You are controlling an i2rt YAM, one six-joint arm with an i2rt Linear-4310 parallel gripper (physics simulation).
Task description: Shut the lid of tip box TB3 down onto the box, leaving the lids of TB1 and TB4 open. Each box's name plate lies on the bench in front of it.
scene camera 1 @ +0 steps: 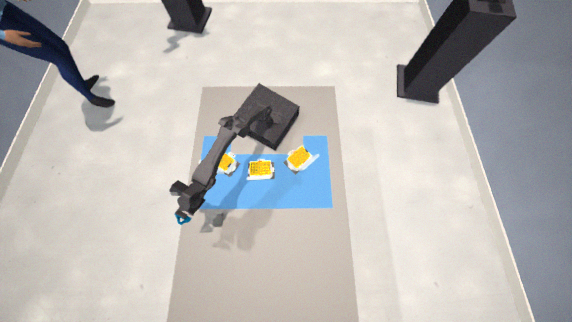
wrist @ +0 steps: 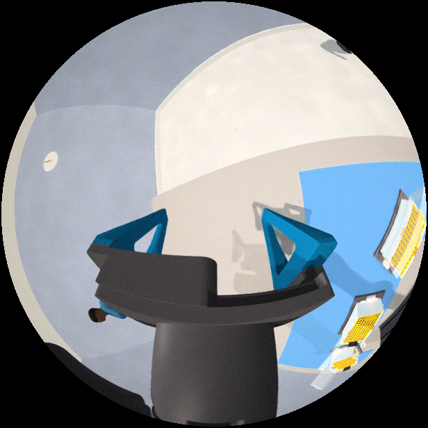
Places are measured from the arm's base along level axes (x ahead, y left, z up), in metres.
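Pixels of known places: gripper, fingertip midpoint: (scene camera 1: 185, 216); arm's base, origin of the base link: (scene camera 1: 264, 115).
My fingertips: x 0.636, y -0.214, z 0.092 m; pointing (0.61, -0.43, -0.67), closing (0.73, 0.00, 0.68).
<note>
Ahead of a thing's pixels: the offset from my fingertips to its top centre. "pt": to the spot under its first point. Level surfaces: height alone.
Three tip boxes with yellow racks stand on the blue mat: a left box @(dx -0.336, dy +0.030, dz -0.130 m) (scene camera 1: 227, 162) (wrist: 411, 240), a middle box @(dx -0.331, dy +0.255, dz -0.130 m) (scene camera 1: 260, 169) (wrist: 364, 326) and a right box @(dx -0.440, dy +0.461, dz -0.130 m) (scene camera 1: 300, 158) (wrist: 345, 359). A clear lid @(pt dx -0.403, dy +0.544, dz -0.063 m) (scene camera 1: 314, 160) (wrist: 325, 376) sticks out from the right box. The arm partly hides the left box in the scene view. The name plates are too small to read, so I cannot tell which box is TB3. The middle box's lid position is unclear. My gripper (scene camera 1: 182, 219) (wrist: 214, 213) is open and empty, raised in front and to the left of the boxes.
The blue mat @(dz -0.204 m) (scene camera 1: 295, 195) (wrist: 335, 200) lies on the beige bench @(dz -0.208 m) (scene camera 1: 270, 280) (wrist: 200, 220). The dark arm base (scene camera 1: 286, 107) stands behind the boxes. Dark pillars (scene camera 1: 450, 55) (scene camera 1: 185, 12) stand farther back. A person (scene camera 1: 55, 50) stands at the far left.
</note>
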